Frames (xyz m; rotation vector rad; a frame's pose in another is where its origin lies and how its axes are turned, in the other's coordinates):
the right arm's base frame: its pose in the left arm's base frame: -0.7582 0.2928 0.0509 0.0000 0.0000 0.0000
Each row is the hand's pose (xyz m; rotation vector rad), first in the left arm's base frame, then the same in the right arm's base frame.
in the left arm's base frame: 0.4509 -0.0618 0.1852 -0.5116 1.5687 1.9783
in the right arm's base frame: 1.2091 -0.3546 0.1343 -0.5116 1.5687 1.9783
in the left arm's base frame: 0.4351 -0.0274 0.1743 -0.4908 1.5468 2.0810
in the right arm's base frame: 1.1933 -0.3202 0.1234 -0.4908 1.5468 2.0810
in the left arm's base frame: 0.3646 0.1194 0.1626 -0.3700 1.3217 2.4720
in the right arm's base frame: 1.1228 -0.1734 0.1117 -0.3700 1.3217 2.4720
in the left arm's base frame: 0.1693 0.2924 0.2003 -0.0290 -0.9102 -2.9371
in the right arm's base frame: 0.9275 -0.0004 0.1494 -0.0290 -0.9102 -2.9371
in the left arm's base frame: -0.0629 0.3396 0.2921 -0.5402 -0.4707 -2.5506
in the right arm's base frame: 0.6953 0.0468 0.2412 -0.5402 -0.4707 -2.5506
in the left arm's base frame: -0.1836 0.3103 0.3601 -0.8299 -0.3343 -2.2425
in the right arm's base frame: 0.5746 0.0175 0.3092 -0.8299 -0.3343 -2.2425
